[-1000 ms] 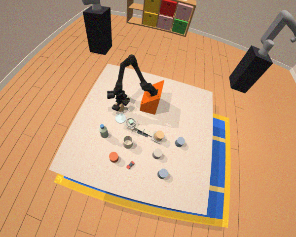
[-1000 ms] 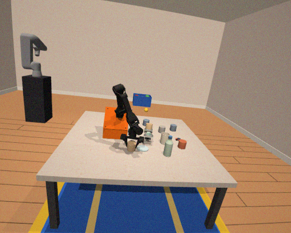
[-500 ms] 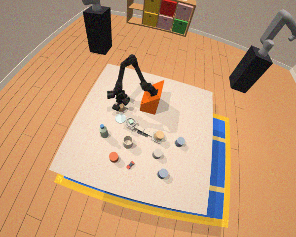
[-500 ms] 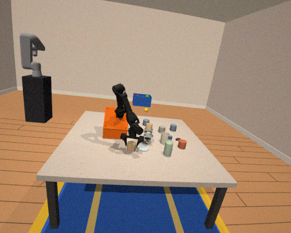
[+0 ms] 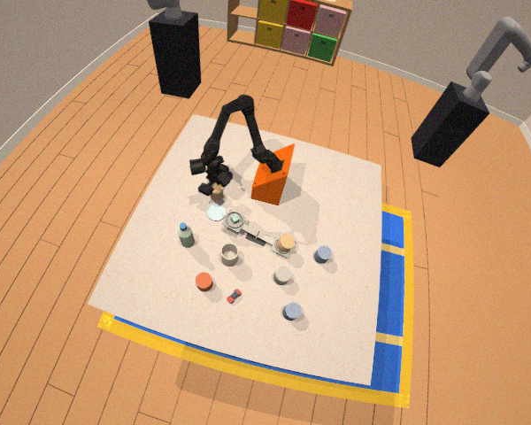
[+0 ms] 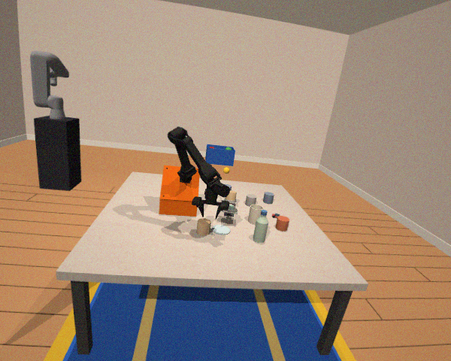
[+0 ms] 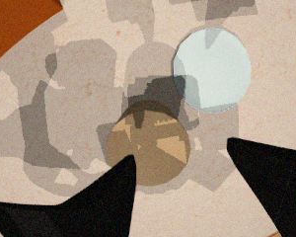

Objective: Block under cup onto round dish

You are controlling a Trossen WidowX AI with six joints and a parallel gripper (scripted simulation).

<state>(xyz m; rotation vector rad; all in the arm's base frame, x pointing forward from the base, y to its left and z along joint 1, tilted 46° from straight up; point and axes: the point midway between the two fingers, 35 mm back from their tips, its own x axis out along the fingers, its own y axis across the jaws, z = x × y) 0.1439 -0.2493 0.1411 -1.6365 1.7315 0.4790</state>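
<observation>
The tan cup lies 30 mm behind my gripper tip, 20 mm to the right of it and 50 mm below it. From my gripper tip the other things lie so: green block (130 mm ahead, 150 mm to the left); then pale blue round dish (80 mm ahead, 30 mm to the left, 80 mm below); then green bottle (270 mm ahead, 50 mm to the right, 30 mm above).
</observation>
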